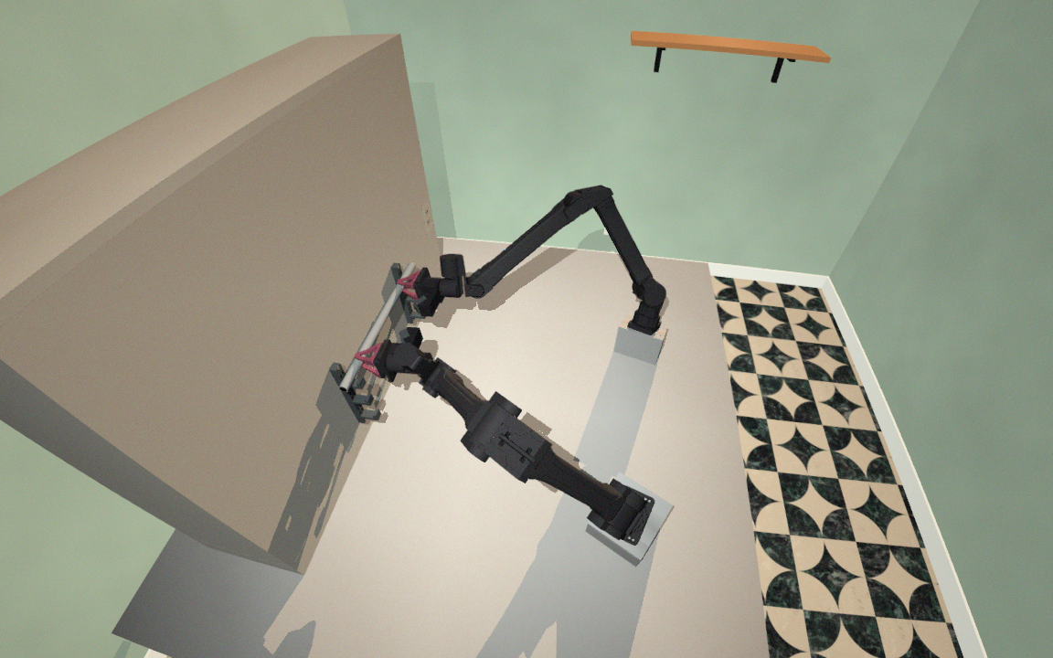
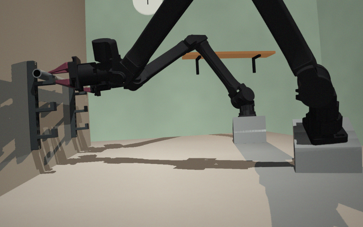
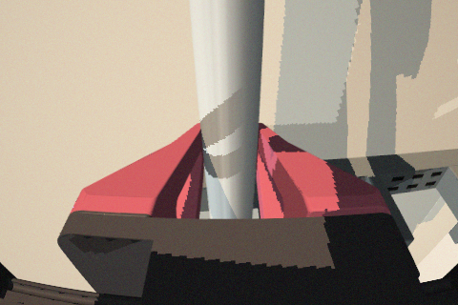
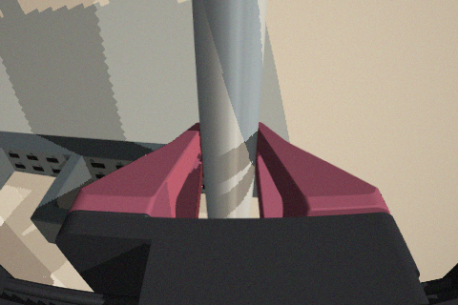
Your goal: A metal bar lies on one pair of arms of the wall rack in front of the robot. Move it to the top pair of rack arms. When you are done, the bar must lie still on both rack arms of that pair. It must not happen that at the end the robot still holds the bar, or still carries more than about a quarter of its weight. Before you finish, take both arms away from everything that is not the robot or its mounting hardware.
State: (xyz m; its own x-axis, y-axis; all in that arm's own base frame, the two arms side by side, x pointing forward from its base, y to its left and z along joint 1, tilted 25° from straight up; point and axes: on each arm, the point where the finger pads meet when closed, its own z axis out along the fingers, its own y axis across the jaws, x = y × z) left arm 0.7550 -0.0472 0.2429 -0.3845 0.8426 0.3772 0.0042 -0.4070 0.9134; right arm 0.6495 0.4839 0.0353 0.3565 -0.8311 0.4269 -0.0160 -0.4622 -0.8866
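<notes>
Now: the grey metal bar 1 cm behind my right hand and 15 cm to the left of it. Round my right hand: tall tan wall panel 18 cm ahead, 19 cm to the left, 16 cm above.
My left hand is 150 mm to the left of the grey metal bar and 10 mm short of it. The rest, counted from my left hand: tall tan wall panel: 200 mm ahead, 160 mm above, 110 mm to the right.
</notes>
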